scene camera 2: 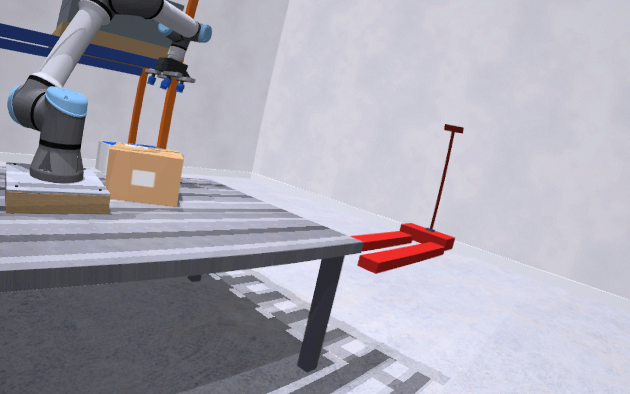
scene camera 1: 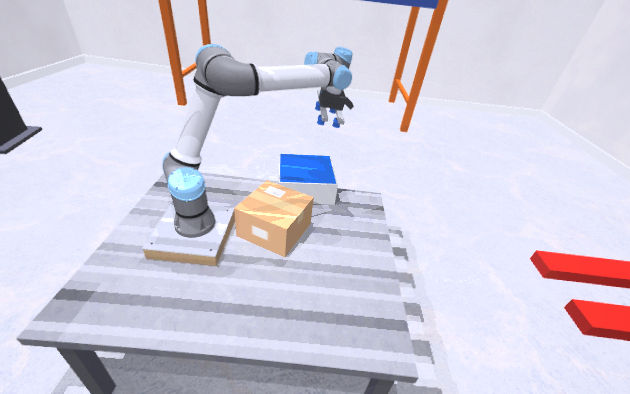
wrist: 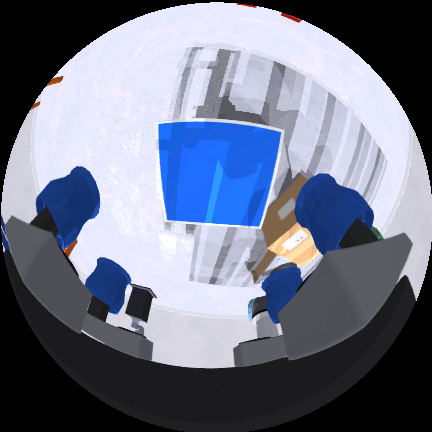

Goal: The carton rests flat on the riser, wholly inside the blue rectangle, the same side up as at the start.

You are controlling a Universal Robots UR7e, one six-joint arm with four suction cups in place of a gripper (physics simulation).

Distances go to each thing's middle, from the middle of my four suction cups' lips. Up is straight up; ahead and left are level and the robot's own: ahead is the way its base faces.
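Labels:
The brown carton [scene camera 2: 140, 174] stands 33 cm to the right of my suction cup, 32 cm below it and 22 cm behind it. As for the riser [scene camera 1: 314, 175], I find it 34 cm below my suction cup, 7 cm behind it and 1 cm to the right of it.

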